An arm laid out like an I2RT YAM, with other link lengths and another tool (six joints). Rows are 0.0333 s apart.
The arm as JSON. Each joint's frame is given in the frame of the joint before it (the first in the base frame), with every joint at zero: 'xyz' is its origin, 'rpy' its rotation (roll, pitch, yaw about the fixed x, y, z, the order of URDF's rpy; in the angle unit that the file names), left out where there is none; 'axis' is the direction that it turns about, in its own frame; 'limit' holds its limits. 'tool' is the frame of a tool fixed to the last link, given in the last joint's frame.
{
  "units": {
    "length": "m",
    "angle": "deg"
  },
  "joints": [
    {
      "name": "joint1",
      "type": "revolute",
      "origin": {
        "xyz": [
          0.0,
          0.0,
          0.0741
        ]
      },
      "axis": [
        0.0,
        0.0,
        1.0
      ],
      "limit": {
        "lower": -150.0,
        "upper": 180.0
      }
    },
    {
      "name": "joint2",
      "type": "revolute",
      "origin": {
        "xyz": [
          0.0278,
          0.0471,
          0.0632
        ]
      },
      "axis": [
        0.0,
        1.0,
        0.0
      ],
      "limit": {
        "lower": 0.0,
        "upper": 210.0
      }
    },
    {
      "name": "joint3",
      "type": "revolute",
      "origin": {
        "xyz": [
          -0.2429,
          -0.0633,
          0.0
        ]
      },
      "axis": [
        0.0,
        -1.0,
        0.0
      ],
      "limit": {
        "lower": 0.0,
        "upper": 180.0
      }
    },
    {
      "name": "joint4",
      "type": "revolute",
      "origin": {
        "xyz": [
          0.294,
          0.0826,
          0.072
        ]
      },
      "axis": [
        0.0,
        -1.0,
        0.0
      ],
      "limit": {
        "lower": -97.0,
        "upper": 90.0
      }
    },
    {
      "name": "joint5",
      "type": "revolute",
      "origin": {
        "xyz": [
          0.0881,
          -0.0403,
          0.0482
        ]
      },
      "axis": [
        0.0,
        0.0,
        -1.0
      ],
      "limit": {
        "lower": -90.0,
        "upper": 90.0
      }
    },
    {
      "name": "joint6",
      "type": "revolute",
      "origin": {
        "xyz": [
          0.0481,
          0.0,
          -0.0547
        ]
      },
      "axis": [
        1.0,
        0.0,
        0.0
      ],
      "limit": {
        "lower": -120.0,
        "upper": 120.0
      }
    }
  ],
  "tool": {
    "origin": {
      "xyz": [
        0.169,
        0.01,
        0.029
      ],
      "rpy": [
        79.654,
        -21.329,
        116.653
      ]
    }
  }
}
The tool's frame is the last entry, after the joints.
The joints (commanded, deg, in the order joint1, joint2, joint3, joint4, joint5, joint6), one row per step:
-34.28, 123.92, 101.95, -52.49, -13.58, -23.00
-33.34, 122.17, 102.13, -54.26, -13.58, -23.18
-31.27, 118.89, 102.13, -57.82, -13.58, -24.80
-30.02, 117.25, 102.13, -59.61, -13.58, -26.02
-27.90, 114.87, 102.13, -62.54, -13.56, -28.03
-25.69, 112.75, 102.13, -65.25, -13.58, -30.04
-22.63, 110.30, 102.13, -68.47, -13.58, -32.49
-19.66, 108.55, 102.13, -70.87, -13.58, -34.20
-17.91, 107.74, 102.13, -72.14, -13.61, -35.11
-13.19, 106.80, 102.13, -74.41, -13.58, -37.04
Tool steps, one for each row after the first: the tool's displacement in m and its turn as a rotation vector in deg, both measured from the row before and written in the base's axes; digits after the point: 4 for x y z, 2 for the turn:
0.0003, 0.0109, 0.0144, -0.15, -0.14, 1.11
-0.0027, 0.0258, 0.0239, -0.41, 0.14, 3.59
-0.0017, 0.0151, 0.0117, -0.34, 0.04, 2.39
-0.0044, 0.0255, 0.0161, -0.42, 0.32, 4.00
-0.0051, 0.0257, 0.0139, -0.36, 0.32, 4.11
-0.0077, 0.0337, 0.0156, -0.44, 0.41, 5.37
-0.0067, 0.0303, 0.0107, -0.26, 0.37, 4.59
-0.0043, 0.0173, 0.0047, -0.07, 0.29, 2.62
-0.0091, 0.0431, 0.0044, -0.16, 0.95, 6.55

